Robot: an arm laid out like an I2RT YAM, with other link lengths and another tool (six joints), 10 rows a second.
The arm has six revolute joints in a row. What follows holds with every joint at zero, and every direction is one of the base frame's. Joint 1 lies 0.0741 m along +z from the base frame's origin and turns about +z. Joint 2 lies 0.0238 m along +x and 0.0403 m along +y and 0.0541 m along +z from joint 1 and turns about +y. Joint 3 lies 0.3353 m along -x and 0.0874 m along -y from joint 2 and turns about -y. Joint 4 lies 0.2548 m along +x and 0.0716 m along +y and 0.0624 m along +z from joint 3 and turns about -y. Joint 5 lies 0.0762 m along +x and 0.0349 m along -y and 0.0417 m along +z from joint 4 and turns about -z. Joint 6 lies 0.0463 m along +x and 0.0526 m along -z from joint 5 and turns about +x. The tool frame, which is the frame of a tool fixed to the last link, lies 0.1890 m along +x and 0.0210 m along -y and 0.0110 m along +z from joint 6; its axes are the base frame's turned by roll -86.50, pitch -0.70 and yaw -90.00 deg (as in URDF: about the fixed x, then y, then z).
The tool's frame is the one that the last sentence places.
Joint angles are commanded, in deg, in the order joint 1, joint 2, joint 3, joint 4, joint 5, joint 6. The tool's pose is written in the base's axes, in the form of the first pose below.
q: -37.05 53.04 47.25 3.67 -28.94 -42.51
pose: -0.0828, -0.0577, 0.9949, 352.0; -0.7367, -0.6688, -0.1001, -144.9; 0.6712, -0.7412, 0.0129, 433.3; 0, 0, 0, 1
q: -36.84 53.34 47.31 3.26 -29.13 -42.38
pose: -0.0719, -0.0595, 0.9956, 353.9; -0.7433, -0.6624, -0.0933, -143.8; 0.6650, -0.7468, 0.0034, 430.0; 0, 0, 0, 1
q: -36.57 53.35 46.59 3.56 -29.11 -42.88
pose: -0.0636, -0.0617, 0.9961, 354.9; -0.7409, -0.6658, -0.0885, -142.3; 0.6686, -0.7436, -0.0034, 424.7; 0, 0, 0, 1
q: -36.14 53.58 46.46 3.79 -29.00 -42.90
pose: -0.0581, -0.0594, 0.9965, 356.9; -0.7418, -0.6654, -0.0830, -140.8; 0.6681, -0.7441, -0.0054, 423.2; 0, 0, 0, 1
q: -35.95 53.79 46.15 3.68 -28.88 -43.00
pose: -0.0510, -0.0654, 0.9966, 358.3; -0.7450, -0.6621, -0.0816, -140.8; 0.6651, -0.7466, -0.0149, 418.4; 0, 0, 0, 1
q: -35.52 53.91 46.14 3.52 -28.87 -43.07
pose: -0.0427, -0.0637, 0.9971, 359.8; -0.7465, -0.6612, -0.0742, -138.5; 0.6640, -0.7475, -0.0193, 416.8; 0, 0, 0, 1
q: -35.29 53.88 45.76 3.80 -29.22 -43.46
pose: -0.0338, -0.0578, 0.9978, 360.6; -0.7431, -0.6661, -0.0638, -135.4; 0.6683, -0.7436, -0.0204, 414.8; 0, 0, 0, 1
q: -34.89 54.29 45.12 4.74 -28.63 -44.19
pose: -0.0334, -0.0619, 0.9975, 363.2; -0.7348, -0.6750, -0.0665, -136.4; 0.6774, -0.7352, -0.0230, 410.9; 0, 0, 0, 1
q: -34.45 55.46 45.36 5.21 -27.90 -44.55
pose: -0.0314, -0.0708, 0.9970, 368.6; -0.7330, -0.6765, -0.0711, -139.7; 0.6795, -0.7330, -0.0306, 408.3; 0, 0, 0, 1
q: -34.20 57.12 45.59 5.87 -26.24 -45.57
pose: -0.0380, -0.0972, 0.9945, 375.0; -0.7238, -0.6835, -0.0945, -149.1; 0.6889, -0.7235, -0.0444, 403.1; 0, 0, 0, 1
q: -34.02 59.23 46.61 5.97 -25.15 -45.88
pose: -0.0379, -0.1193, 0.9921, 383.2; -0.7251, -0.6799, -0.1095, -157.9; 0.6876, -0.7235, -0.0608, 399.5; 0, 0, 0, 1
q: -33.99 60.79 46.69 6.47 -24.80 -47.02
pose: -0.0281, -0.1343, 0.9905, 389.4; -0.7176, -0.6871, -0.1135, -162.9; 0.6958, -0.7140, -0.0771, 392.3; 0, 0, 0, 1
